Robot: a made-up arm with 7 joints.
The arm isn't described. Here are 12 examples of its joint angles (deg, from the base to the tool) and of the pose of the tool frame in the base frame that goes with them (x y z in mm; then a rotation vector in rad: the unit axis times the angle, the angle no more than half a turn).
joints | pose
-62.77 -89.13 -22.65 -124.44 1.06 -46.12 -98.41 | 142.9 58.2 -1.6 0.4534 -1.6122 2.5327
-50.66 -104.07 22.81 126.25 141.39 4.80 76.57 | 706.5 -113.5 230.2 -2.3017 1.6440 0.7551
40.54 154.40 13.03 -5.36 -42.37 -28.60 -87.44 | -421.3 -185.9 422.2 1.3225 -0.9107 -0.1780
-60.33 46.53 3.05 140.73 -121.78 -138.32 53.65 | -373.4 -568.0 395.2 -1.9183 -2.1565 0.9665
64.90 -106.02 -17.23 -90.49 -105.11 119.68 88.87 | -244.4 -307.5 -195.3 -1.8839 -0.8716 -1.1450
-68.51 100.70 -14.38 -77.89 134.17 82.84 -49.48 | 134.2 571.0 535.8 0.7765 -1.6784 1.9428
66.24 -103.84 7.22 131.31 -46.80 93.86 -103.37 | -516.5 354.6 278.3 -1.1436 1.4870 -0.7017
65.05 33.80 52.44 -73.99 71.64 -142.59 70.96 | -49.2 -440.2 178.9 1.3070 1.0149 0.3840
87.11 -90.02 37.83 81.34 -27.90 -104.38 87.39 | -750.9 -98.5 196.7 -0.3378 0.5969 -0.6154
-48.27 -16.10 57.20 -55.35 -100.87 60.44 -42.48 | -471.8 -133.6 155.5 -2.0965 -0.1341 -0.8020
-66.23 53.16 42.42 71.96 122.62 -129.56 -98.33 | -177.5 -457.9 24.4 -1.0669 1.1545 -0.6041
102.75 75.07 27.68 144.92 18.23 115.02 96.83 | 211.2 189.8 211.8 -0.1890 -2.2252 0.8263
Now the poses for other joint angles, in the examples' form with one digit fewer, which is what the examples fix.
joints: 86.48 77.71 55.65 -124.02 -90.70 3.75 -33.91
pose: -388 178 401 1.679 0.615 -0.929
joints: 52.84 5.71 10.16 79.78 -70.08 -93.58 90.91
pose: 218 -437 -559 0.101 -1.251 -1.052
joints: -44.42 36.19 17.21 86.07 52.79 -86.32 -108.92
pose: -42 -395 -50 -1.674 1.134 0.268
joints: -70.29 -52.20 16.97 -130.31 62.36 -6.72 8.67
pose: -223 -48 362 -2.164 -1.943 0.983
